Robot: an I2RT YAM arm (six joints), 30 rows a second.
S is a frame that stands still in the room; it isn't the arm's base.
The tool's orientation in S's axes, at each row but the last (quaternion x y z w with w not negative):
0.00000 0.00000 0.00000 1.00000
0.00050 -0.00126 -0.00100 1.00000
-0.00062 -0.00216 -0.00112 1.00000
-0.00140 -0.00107 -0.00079 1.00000
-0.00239 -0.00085 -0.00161 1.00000
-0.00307 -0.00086 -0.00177 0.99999
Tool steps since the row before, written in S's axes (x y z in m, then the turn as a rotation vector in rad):
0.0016 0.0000 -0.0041 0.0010 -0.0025 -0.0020
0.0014 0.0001 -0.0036 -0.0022 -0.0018 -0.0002
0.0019 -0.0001 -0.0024 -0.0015 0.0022 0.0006
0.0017 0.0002 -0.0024 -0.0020 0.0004 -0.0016
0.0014 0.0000 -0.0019 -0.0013 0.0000 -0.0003
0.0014 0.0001 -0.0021 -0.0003 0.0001 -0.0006
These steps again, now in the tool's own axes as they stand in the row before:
0.0016 0.0000 -0.0041 0.0010 -0.0025 -0.0020
0.0014 0.0001 -0.0036 -0.0022 -0.0018 -0.0002
0.0019 -0.0001 -0.0024 -0.0015 0.0022 0.0006
0.0017 0.0002 -0.0024 -0.0020 0.0004 -0.0016
0.0014 0.0000 -0.0019 -0.0013 0.0000 -0.0003
0.0014 0.0001 -0.0021 -0.0003 0.0001 -0.0006

